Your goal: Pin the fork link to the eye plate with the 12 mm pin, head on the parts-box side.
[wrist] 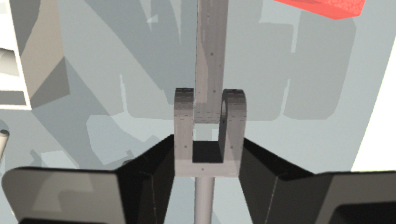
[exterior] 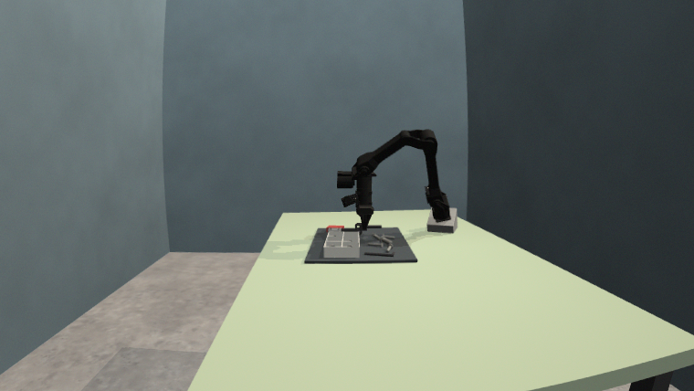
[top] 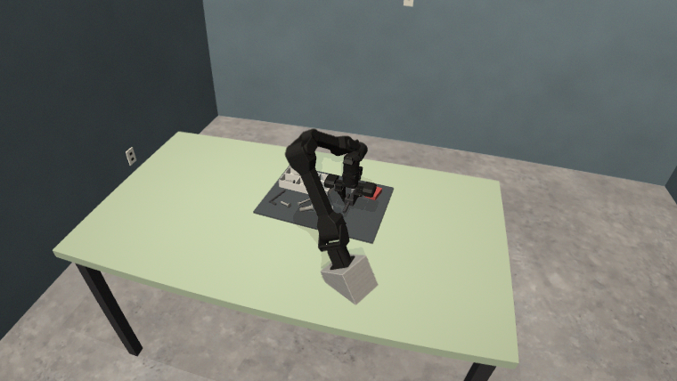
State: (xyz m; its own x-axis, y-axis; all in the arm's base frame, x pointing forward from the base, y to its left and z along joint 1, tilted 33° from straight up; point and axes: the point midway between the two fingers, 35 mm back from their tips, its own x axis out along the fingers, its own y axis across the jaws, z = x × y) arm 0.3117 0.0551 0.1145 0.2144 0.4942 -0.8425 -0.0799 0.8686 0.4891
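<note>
Now: the eye plate 5 cm below my hand and 3 cm ahead of it. Round my hand: red block 12 cm ahead, 6 cm to the right, 5 cm below; white parts box 21 cm to the left, 6 cm ahead, 5 cm below; mat 10 cm to the left, 6 cm below, 1 cm ahead.
</note>
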